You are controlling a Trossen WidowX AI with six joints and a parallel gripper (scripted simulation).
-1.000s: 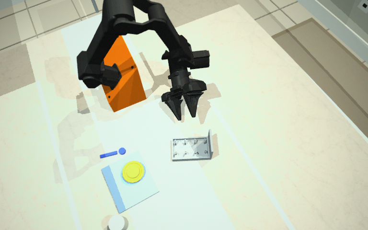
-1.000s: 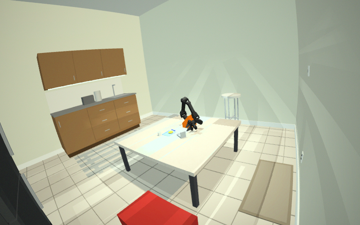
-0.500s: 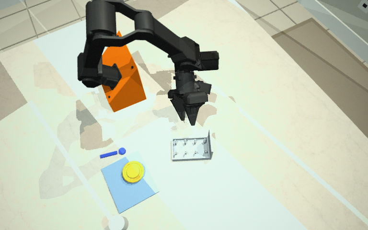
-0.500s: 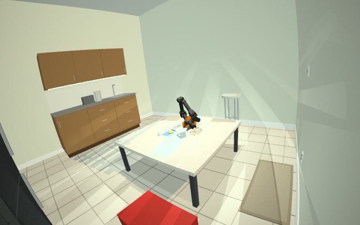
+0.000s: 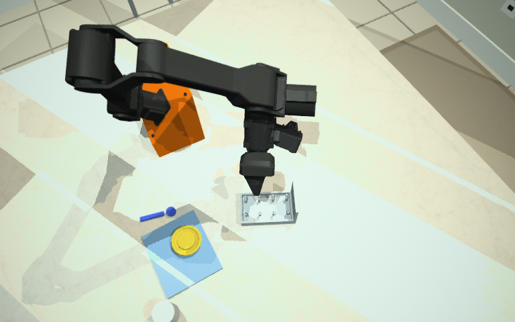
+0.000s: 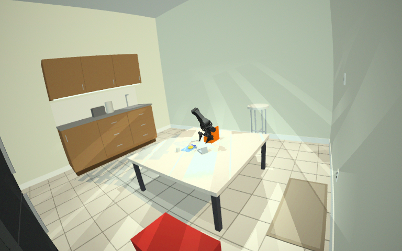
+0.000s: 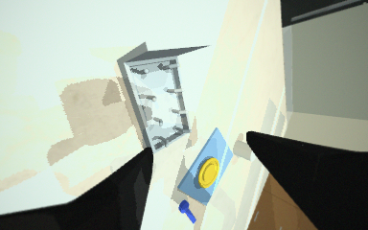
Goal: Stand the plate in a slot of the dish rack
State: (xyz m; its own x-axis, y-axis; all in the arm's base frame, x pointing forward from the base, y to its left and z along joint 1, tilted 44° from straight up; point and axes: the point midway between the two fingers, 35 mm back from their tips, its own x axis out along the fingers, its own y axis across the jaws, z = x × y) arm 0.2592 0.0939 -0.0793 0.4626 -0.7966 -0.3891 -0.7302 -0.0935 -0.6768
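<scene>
My gripper tip is now 180 mm to the left of the yellow plate, 90 mm above it and 10 mm short of it. Round my gripper tip: blue mat (200 mm to the right, 100 mm below, 30 mm ahead); grey dish rack (80 mm below, 30 mm ahead, 10 mm to the left); blue utensil (210 mm to the right, 100 mm below, 80 mm behind).
</scene>
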